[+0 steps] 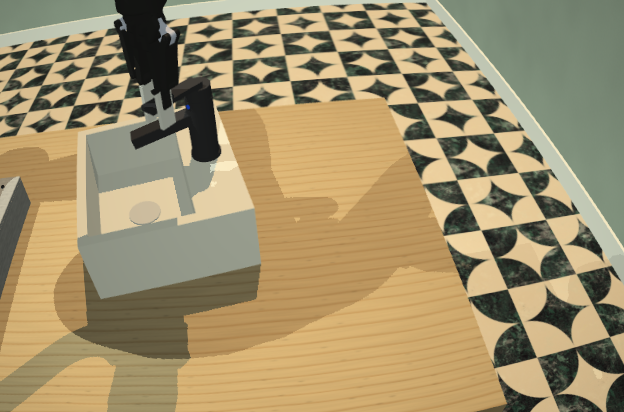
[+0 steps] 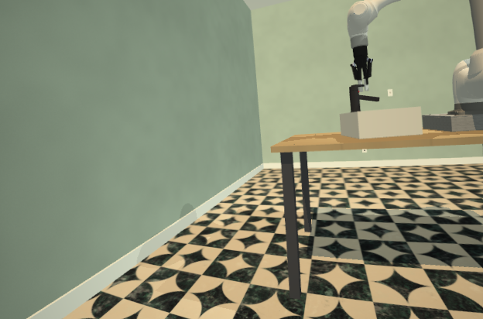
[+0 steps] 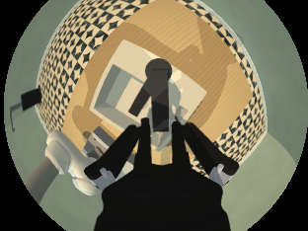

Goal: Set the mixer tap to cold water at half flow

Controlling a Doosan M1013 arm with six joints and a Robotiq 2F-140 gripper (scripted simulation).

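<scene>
The mixer tap is 30 mm ahead of my hand, 50 mm to the left of it and 50 mm below it. Round my hand: lever (20 mm ahead, 30 mm to the left); then white basin (60 mm behind, 30 mm to the left, 240 mm below).
</scene>
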